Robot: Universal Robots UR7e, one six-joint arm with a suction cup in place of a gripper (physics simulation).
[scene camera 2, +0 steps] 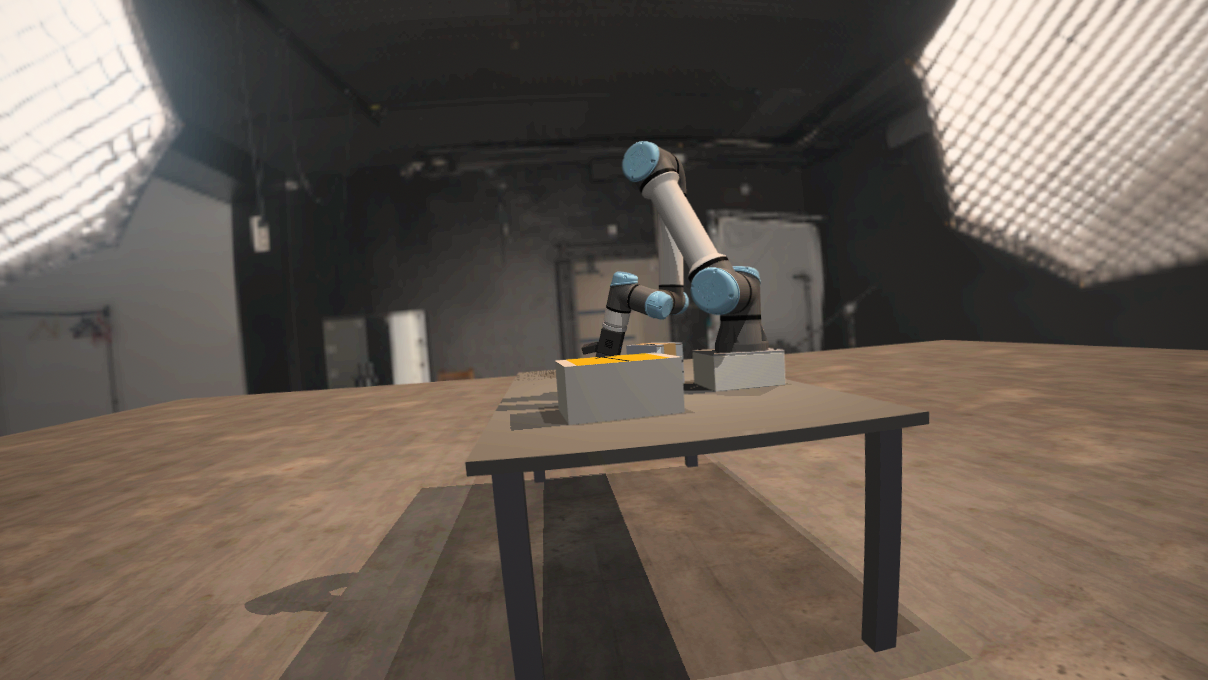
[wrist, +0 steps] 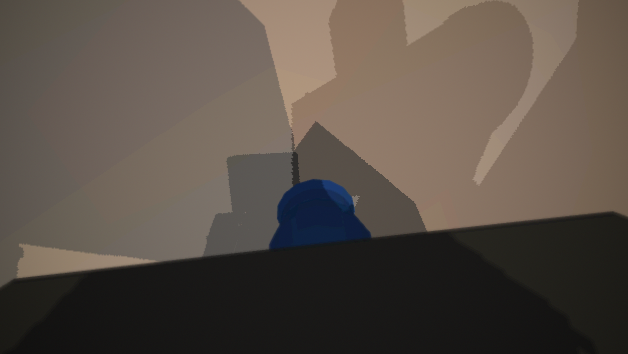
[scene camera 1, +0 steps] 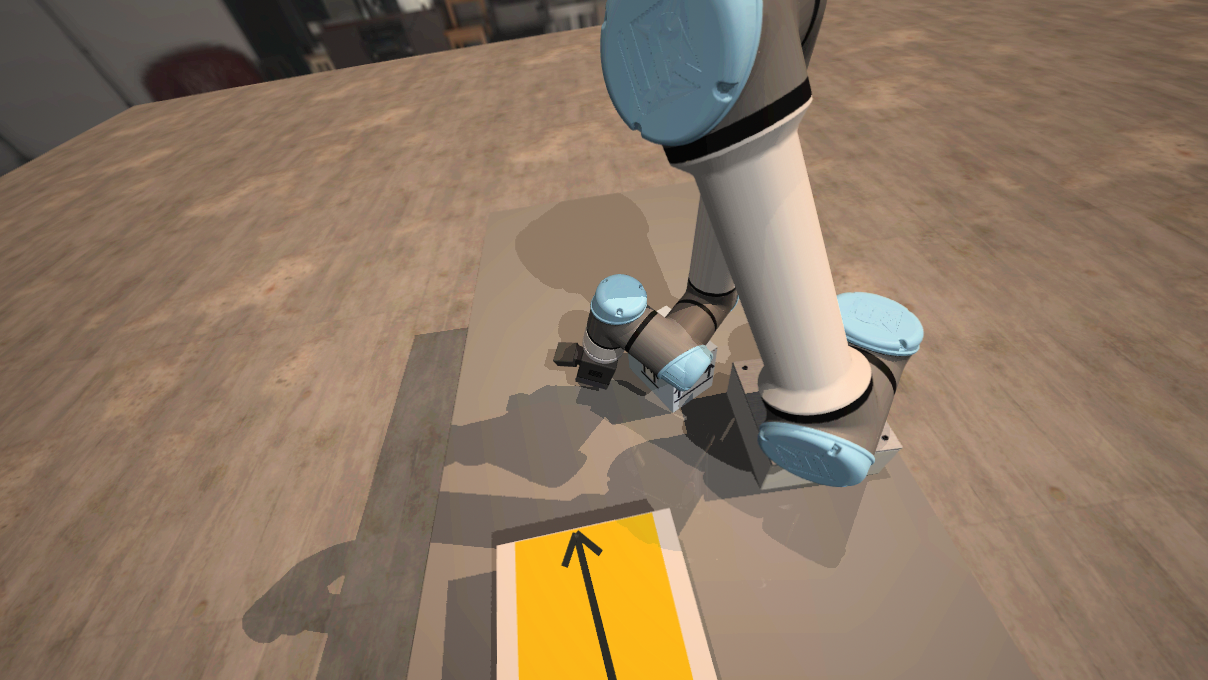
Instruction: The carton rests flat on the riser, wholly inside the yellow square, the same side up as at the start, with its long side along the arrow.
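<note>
The white carton (scene camera 1: pixel 661 391) (scene camera 2: pixel 650 348), with dark arrow marks on its sides, stands on the table beyond the riser. An arm joint hides part of its top in scene camera 1. My suction gripper (scene camera 1: pixel 594 386) (scene camera 2: pixel 607 348) (wrist: pixel 315 212) is low beside the carton, on its left in scene camera 1, and slightly tilted. In the wrist view its blue cup shows nothing attached, with shadowed table top behind it. The riser (scene camera 1: pixel 505 608) (scene camera 2: pixel 625 393) bears the yellow square (scene camera 1: pixel 545 608) (scene camera 2: pixel 591 360) with a black arrow (scene camera 1: pixel 594 608), and no carton rests on it.
The arm's pale base block (scene camera 1: pixel 745 413) (scene camera 2: pixel 739 371) stands right of the carton. The arm's blue-capped wrist joint (scene camera 1: pixel 686 368) (scene camera 2: pixel 659 304) hangs over the carton. The table (scene camera 1: pixel 760 591) (scene camera 2: pixel 760 430) carries the riser at its near end, and its left edge runs close by the gripper.
</note>
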